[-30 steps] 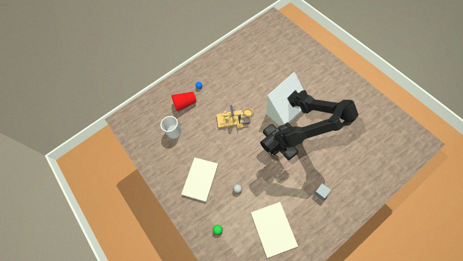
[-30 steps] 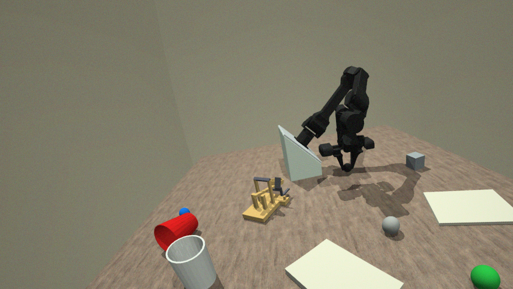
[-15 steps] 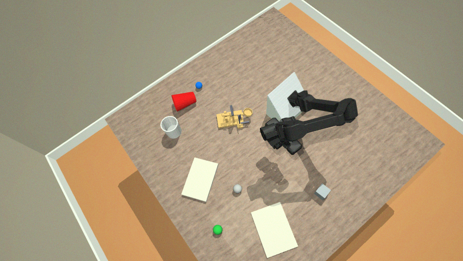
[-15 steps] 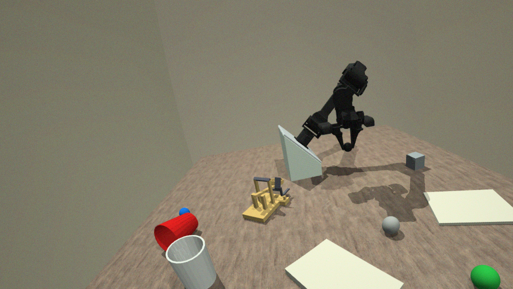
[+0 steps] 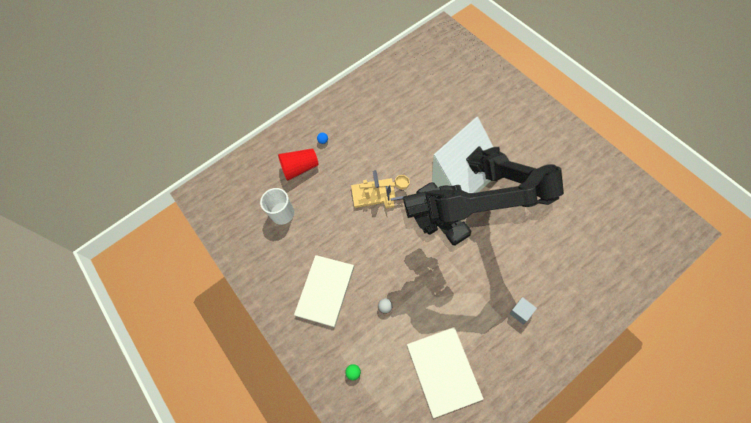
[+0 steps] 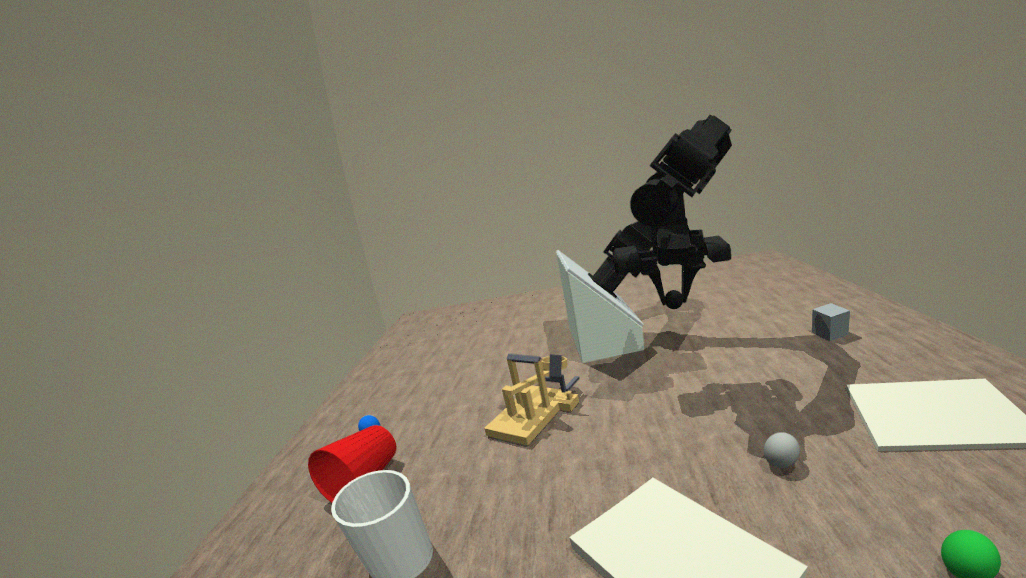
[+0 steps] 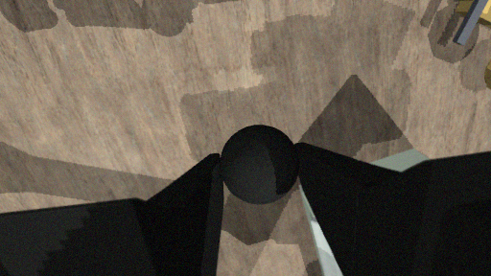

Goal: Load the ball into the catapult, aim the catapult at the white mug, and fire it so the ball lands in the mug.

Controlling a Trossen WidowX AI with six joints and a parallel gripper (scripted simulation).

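Now: the wooden catapult 1 cm ahead of my gripper tip, 23 cm to the right of it and 8 cm below it. Round my gripper tip: grey cube 1 cm ahead, 33 cm to the left, 11 cm below; black ball 1 cm above; grey ball 28 cm ahead, 3 cm to the left, 11 cm below.
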